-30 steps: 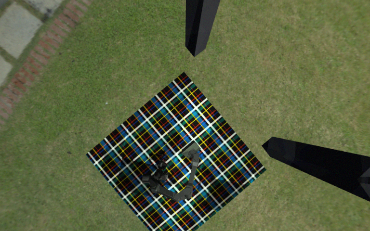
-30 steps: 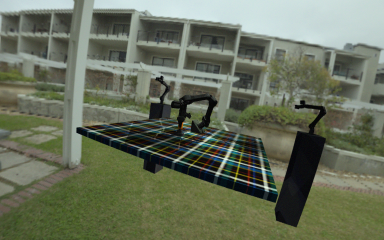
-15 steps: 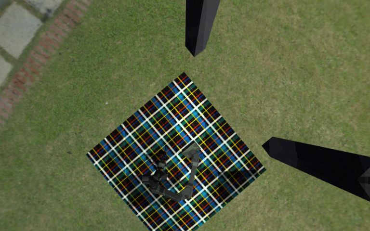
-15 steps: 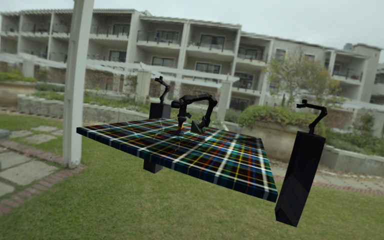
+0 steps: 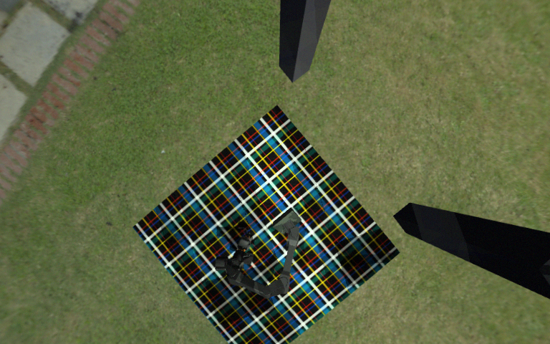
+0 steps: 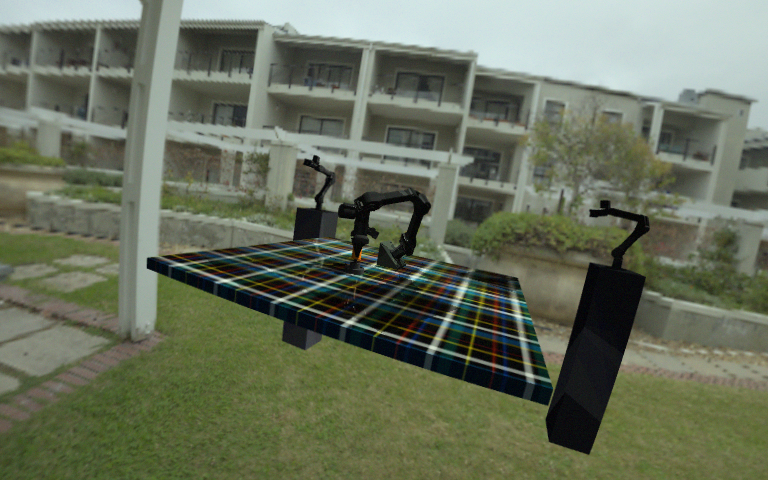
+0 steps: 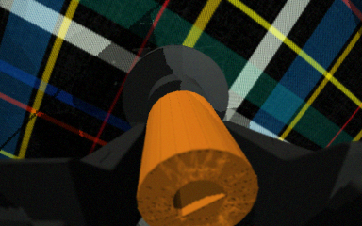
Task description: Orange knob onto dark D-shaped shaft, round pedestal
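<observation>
The orange knob is 20 mm above my gripper tip. Round my gripper tip: round dark pedestal 40 mm below.
</observation>
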